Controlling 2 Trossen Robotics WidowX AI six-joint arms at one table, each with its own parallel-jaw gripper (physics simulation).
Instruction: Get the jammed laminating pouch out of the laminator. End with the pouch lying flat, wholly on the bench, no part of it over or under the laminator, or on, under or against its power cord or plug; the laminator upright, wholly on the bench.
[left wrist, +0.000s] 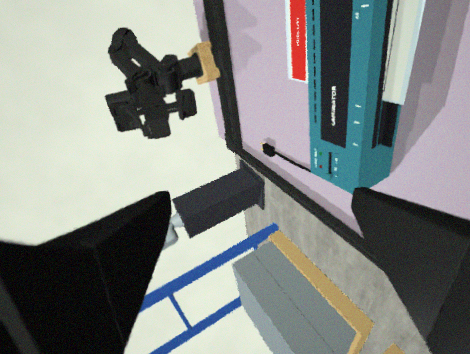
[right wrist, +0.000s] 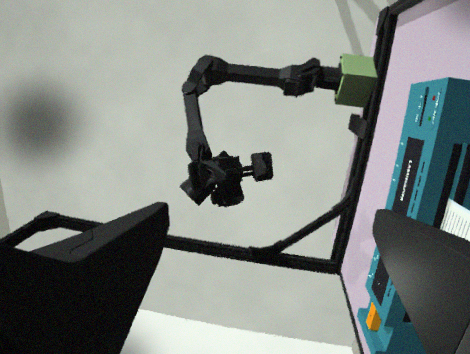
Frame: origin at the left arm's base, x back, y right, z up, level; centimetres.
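Seen in the pictures: left gripper, fingertip midpoint: (left wrist: 261, 199) (right wrist: 246, 173); right gripper, fingertip midpoint: (left wrist: 163, 122) (right wrist: 271, 217); left arm's base, origin of the base link: (right wrist: 338, 78); right arm's base, origin of the base link: (left wrist: 197, 65).
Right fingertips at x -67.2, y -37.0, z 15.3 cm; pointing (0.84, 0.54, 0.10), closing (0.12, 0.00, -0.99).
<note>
Offsets run from my right fingertips to a thing's middle. "spot": to the spot under its first point. Level surfaces: height alone.
The teal laminator (left wrist: 367, 85) (right wrist: 422, 130) stands upright on the bench @(dz -25.6 cm) (left wrist: 272, 100) (right wrist: 425, 45). The pouch shows at both long sides in the left wrist view: a red printed end @(spot: dz -21.9, dx +6.1, dy +18.8 cm) (left wrist: 298, 40) on one side and a pale part @(spot: dz -21.7, dx +20.5, dy +28.4 cm) (left wrist: 402, 55) at the slot side. Its lined part @(spot: dz -21.6, dx +13.1, dy +18.1 cm) (right wrist: 457, 220) shows at the slot in the right wrist view, partly hidden by a finger. The cord @(spot: dz -25.0, dx +17.7, dy -7.1 cm) (left wrist: 292, 162) runs to a black plug @(dz -24.9, dx +10.3, dy -13.3 cm) (left wrist: 268, 149) near the bench corner. My left gripper (left wrist: 261, 199) is open and empty, above the bench edge. My right gripper (right wrist: 271, 217) is open and empty, off the bench's side.
A black rail (left wrist: 226, 85) (right wrist: 362, 145) edges the bench. The other arm shows in each wrist view: one (left wrist: 150, 85) on a tan base block, one (right wrist: 255, 74) on a green block (right wrist: 356, 80). A dark box (left wrist: 220, 200), blue rails (left wrist: 215, 265) and a grey box (left wrist: 295, 295) stand beyond the edge.
</note>
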